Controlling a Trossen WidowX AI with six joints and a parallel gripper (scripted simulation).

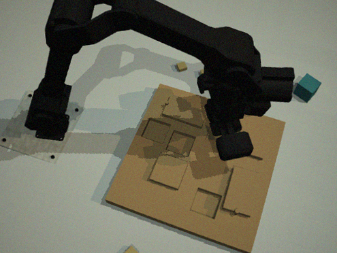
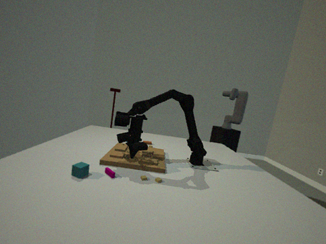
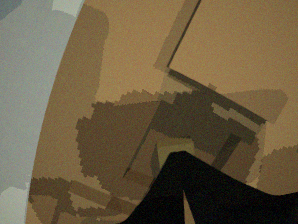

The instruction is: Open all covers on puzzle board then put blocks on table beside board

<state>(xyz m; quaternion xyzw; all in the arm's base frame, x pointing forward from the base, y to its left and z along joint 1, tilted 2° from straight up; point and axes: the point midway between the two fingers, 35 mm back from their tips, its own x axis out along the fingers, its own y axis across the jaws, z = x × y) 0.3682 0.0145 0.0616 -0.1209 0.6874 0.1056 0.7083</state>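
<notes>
Now: gripper tip 5 cm to the left of the tan puzzle board and 3 cm past it. Round my gripper tip: teal block (37 cm to the right, 2 cm behind, 1 cm below); teal cube (20 cm ahead, 14 cm to the left); magenta bar (14 cm to the left, 9 cm ahead, 1 cm below).
</notes>
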